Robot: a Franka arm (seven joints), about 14 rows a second.
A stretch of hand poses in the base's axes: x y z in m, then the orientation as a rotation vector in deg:
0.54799, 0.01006, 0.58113, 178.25, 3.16, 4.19
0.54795, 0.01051, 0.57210, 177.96, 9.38, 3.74
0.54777, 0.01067, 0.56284, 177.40, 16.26, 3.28
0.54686, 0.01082, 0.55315, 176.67, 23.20, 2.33
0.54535, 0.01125, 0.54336, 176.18, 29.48, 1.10
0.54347, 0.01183, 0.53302, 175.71, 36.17, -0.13
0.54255, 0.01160, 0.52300, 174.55, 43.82, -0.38
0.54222, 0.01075, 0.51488, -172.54, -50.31, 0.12
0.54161, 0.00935, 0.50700, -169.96, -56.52, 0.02
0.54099, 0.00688, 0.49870, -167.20, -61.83, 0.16
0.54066, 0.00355, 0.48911, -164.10, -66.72, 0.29
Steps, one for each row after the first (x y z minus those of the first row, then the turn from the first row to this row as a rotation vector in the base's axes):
-0.00004, 0.00045, -0.00903, -0.18, 0.34, 3.99
-0.00022, 0.00061, -0.01829, -0.37, 0.69, 8.42
-0.00113, 0.00076, -0.02798, -0.46, 1.36, 12.90
-0.00264, 0.00119, -0.03777, -0.15, 2.21, 16.94
-0.00452, 0.00177, -0.04811, 0.49, 3.06, 21.21
-0.00544, 0.00154, -0.05813, 0.94, 3.29, 26.14
-0.00577, 0.00069, -0.06625, 1.14, 3.17, 30.48
-0.00638, -0.00071, -0.07413, 1.65, 3.16, 34.77
-0.00700, -0.00318, -0.08243, 2.41, 3.30, 38.59
-0.00733, -0.00651, -0.09202, 3.46, 3.44, 42.27

